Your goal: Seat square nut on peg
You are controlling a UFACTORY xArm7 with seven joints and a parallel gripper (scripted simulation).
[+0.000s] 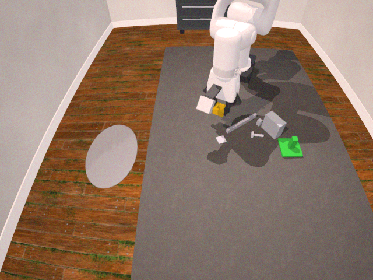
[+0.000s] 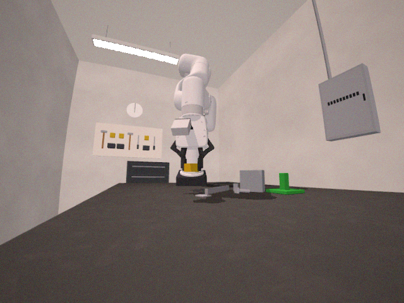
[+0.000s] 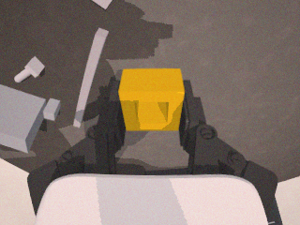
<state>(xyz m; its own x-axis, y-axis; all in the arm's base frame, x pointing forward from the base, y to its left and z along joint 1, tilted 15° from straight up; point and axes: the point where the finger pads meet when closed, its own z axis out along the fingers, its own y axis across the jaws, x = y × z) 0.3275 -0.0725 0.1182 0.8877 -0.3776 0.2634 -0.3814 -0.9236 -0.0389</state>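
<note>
My hand is 20 mm short of the grey block, 210 mm to the right of it and 50 mm above it. From my hand the other things lie so: bolt 50 mm ahead, 140 mm to the left, 80 mm below; then flat square 80 mm ahead, 10 mm to the left, 90 mm below; then grey bar 10 mm behind, 90 mm to the left, 80 mm below.
</note>
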